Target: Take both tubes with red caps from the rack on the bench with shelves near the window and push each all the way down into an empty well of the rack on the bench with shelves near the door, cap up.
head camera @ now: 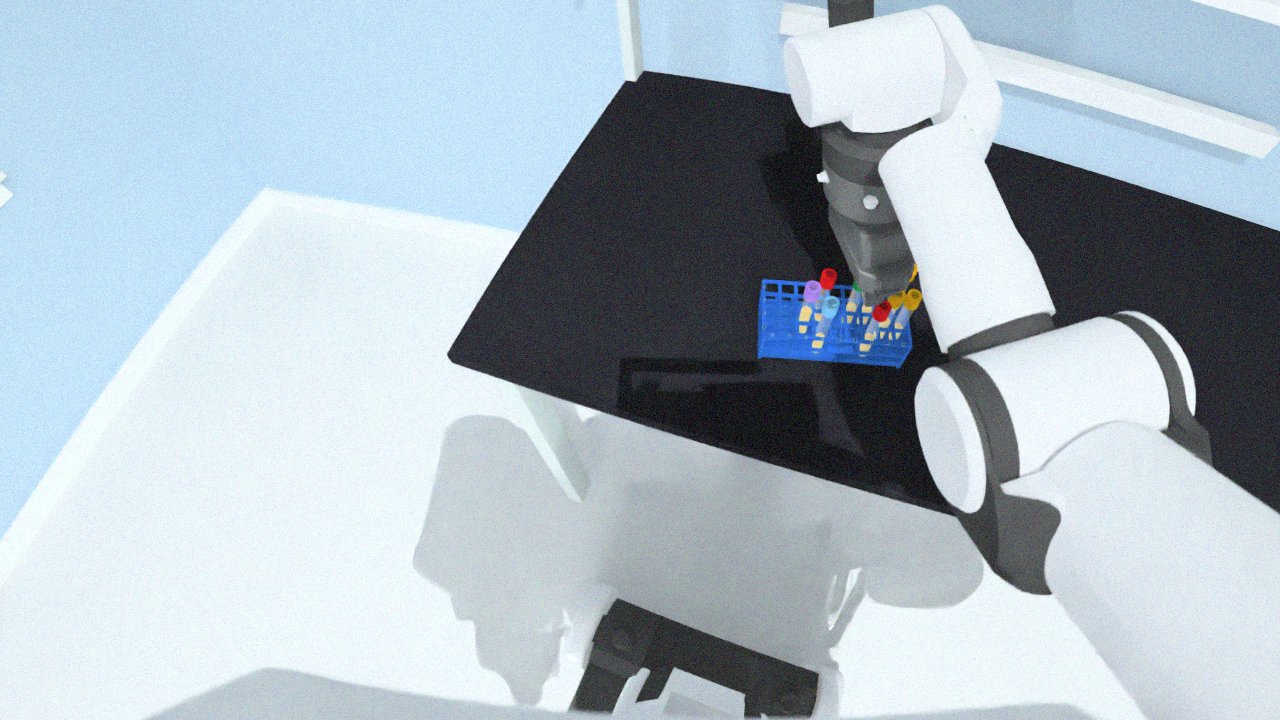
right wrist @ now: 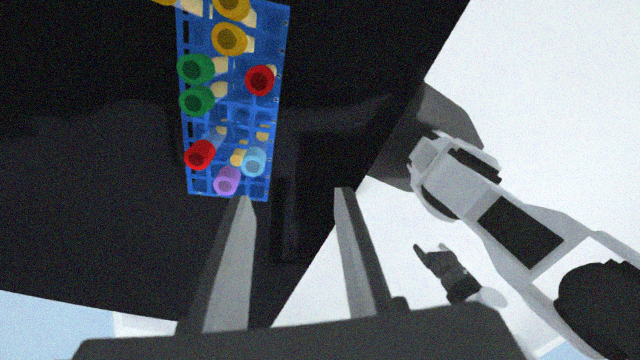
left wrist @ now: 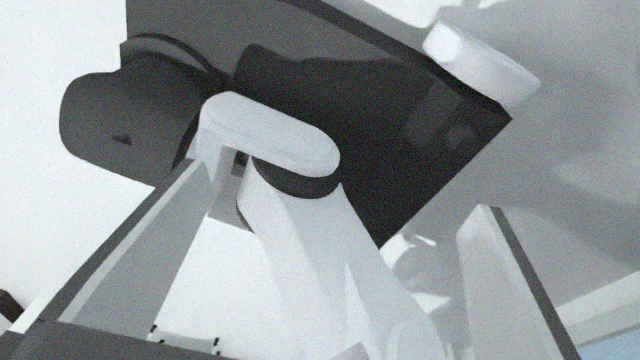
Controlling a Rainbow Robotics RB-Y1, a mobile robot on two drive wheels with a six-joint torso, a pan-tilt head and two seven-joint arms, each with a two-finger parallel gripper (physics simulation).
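Frame: origin at the robot's base, x ahead, y right, z down, level; metres.
Seen in the pictures: left gripper, fingertip midpoint: [right wrist: 427,244] [left wrist: 335,198]; right gripper, fingertip midpoint: [head camera: 865,284] [right wrist: 293,204]; robot's base, link origin: [head camera: 701,670].
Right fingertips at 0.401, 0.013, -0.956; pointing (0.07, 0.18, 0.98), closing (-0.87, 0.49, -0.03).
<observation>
Pixels of each thing's top centre, then the offset from my right fingertips to it, as dx, dy, dz. "spot": a spot on its surface instead.
- tube with a red cap, top centre: [right wrist: 196,159] [head camera: 829,274] +0.064, -0.038, +0.073
- red-capped tube, top centre: [right wrist: 258,81] [head camera: 884,306] +0.040, +0.035, +0.073
- pale bench leg, surface spot: [head camera: 550,443] spot: -0.118, -0.446, +0.555
A blue rack [head camera: 771,347] [right wrist: 278,30] stands on a black bench top and holds several capped tubes. One tube with a red cap [head camera: 828,278] [right wrist: 200,155] stands by the purple and light-blue caps; another red-capped tube [head camera: 881,311] [right wrist: 259,80] stands nearer the yellow caps. My right gripper [head camera: 880,299] [right wrist: 293,204] is part open and empty. It is above the rack in the head view; in its wrist view one fingertip overlaps the rack's purple-cap end. My left gripper [left wrist: 335,198] is wide open and empty, away from the rack. No second rack shows.
The black bench top [head camera: 572,286] [right wrist: 90,230] [left wrist: 380,145] has its near edge between the rack and my base [head camera: 716,640]. A pale bench leg [head camera: 550,443] stands below it. A white ledge [head camera: 1118,94] runs behind the right arm. Green, yellow, purple and light-blue caps crowd the rack.
</observation>
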